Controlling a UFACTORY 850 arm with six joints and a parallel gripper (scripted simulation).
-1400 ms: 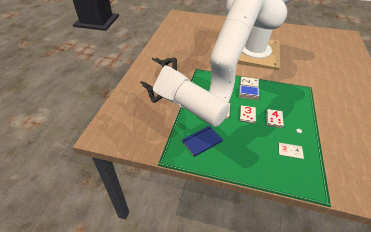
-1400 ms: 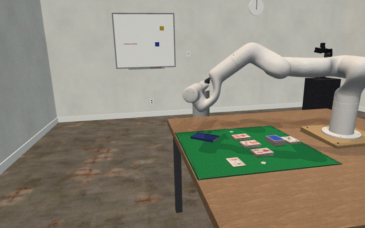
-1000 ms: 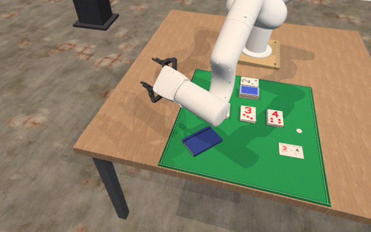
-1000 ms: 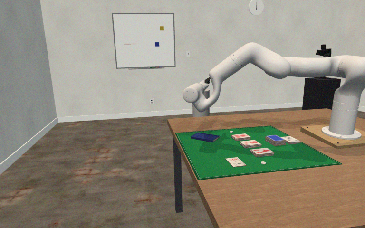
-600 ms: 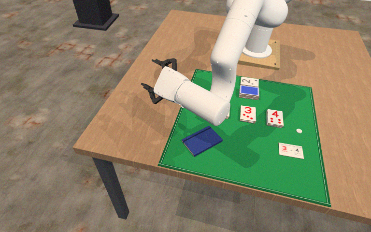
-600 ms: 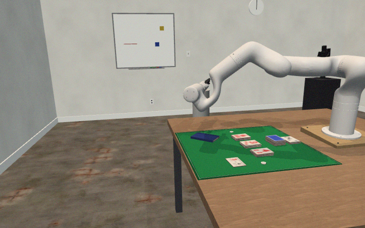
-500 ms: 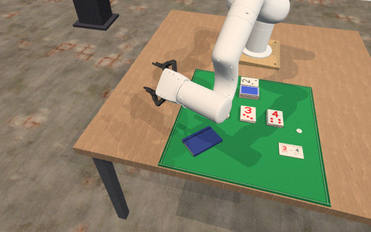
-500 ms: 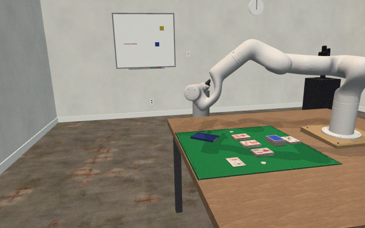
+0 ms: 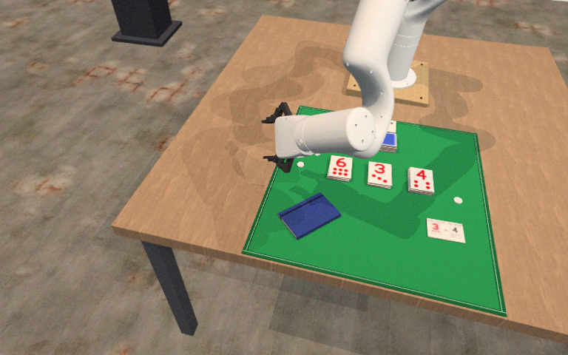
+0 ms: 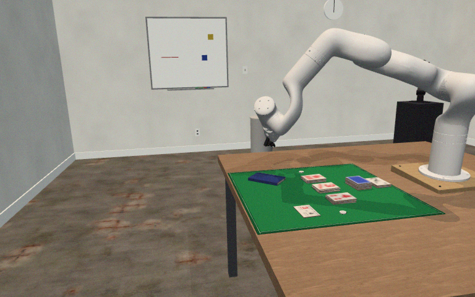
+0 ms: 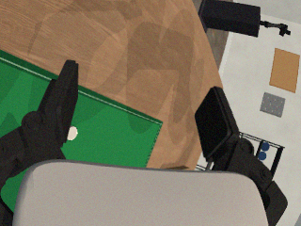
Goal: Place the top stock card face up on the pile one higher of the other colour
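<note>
The black 5 card lies 310 mm to the left of my hand, 240 mm behind it and 140 mm below it. The rest, counted from my hand: green card cloth (300 mm to the left, 170 mm below, 60 mm behind); black 2 (330 mm behind, 310 mm to the left, 150 mm below); blue notebook (160 mm below, 130 mm to the left, 100 mm ahead).
</note>
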